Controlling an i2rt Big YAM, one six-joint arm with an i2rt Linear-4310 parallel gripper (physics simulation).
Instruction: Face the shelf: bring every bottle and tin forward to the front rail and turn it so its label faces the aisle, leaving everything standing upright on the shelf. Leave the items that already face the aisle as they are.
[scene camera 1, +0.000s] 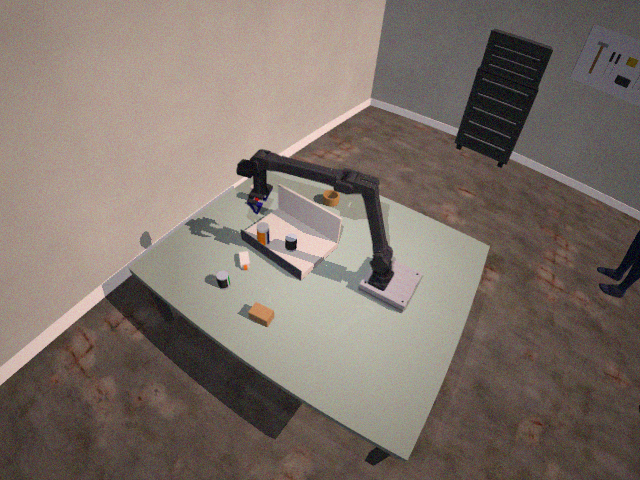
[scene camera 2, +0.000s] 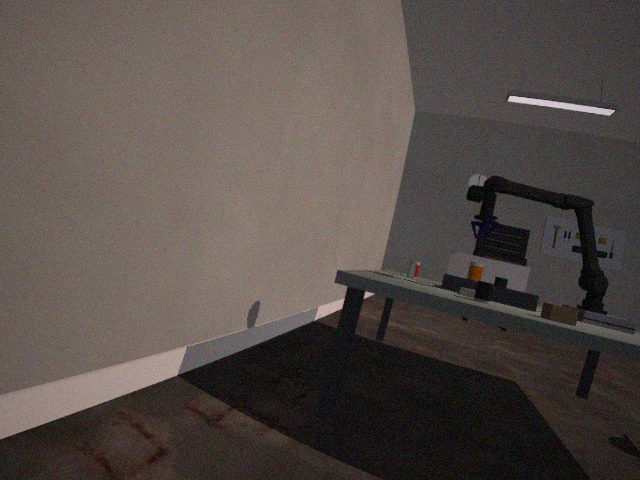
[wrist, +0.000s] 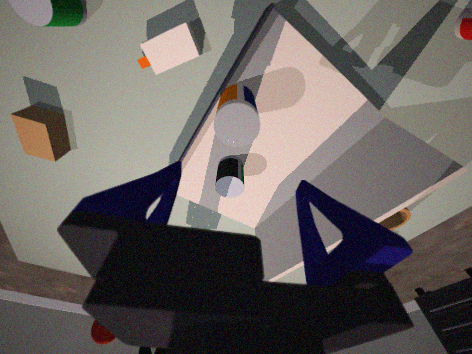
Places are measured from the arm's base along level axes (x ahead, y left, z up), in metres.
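Pixels of known places: gripper, fingertip midpoint: (scene camera 1: 260, 207) (scene camera 2: 481, 237) (wrist: 241, 177); arm's base, link origin: (scene camera 1: 380, 278) (scene camera 2: 591, 311).
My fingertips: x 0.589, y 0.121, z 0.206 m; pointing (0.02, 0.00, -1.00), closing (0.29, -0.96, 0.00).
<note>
For each thing: its top centre in the pictures, then the offset to it from my fingertips.
- dark front rail, top centre: (scene camera 2: 490, 284) (scene camera 1: 269, 249) 0.075 m back, 0.040 m left, 0.192 m down
- short black tin, top centre: (wrist: 229, 187) (scene camera 1: 291, 237) (scene camera 2: 501, 277) 0.138 m back, 0.052 m right, 0.151 m down
- black-and-green tin, top centre: (scene camera 1: 222, 275) 0.006 m back, 0.293 m left, 0.189 m down
- white box with orange tip, top centre: (wrist: 164, 52) (scene camera 2: 473, 290) (scene camera 1: 244, 259) 0.002 m ahead, 0.135 m left, 0.231 m down
- orange-brown block, top centre: (wrist: 34, 139) (scene camera 2: 561, 306) (scene camera 1: 261, 311) 0.254 m back, 0.327 m left, 0.209 m down
- red-and-white can, top centre: (scene camera 2: 415, 261) 0.274 m ahead, 0.274 m right, 0.163 m down
- bowl, top centre: (wrist: 391, 220) (scene camera 1: 331, 194) 0.086 m back, 0.523 m right, 0.209 m down
The shelf (scene camera 1: 310, 212) (wrist: 320, 100) has a pale floor, raised back panel and dark front rail (scene camera 1: 271, 256) (scene camera 2: 516, 298). An orange, white-capped bottle (scene camera 1: 263, 234) (scene camera 2: 475, 271) (wrist: 236, 122) stands upright close behind the rail; a dark blue band shows on its side away from the rail. A short black tin (scene camera 1: 291, 241) (scene camera 2: 499, 282) (wrist: 230, 175) stands upright beside it, set back, with a green edge toward the back panel. My gripper (scene camera 1: 256, 205) (scene camera 2: 484, 228) (wrist: 241, 177) is open and empty, high above the table near the shelf's far end. Label fronts are unclear.
On the table are another black-and-green tin (scene camera 1: 222, 279) (wrist: 67, 12), a white box with orange tip (scene camera 1: 244, 259) (wrist: 172, 48), an orange-brown block (scene camera 1: 261, 314) (scene camera 2: 559, 313) (wrist: 35, 137), a red-and-white can (scene camera 2: 416, 269) (wrist: 466, 29) and, behind the shelf, a bowl (scene camera 1: 330, 198).
</note>
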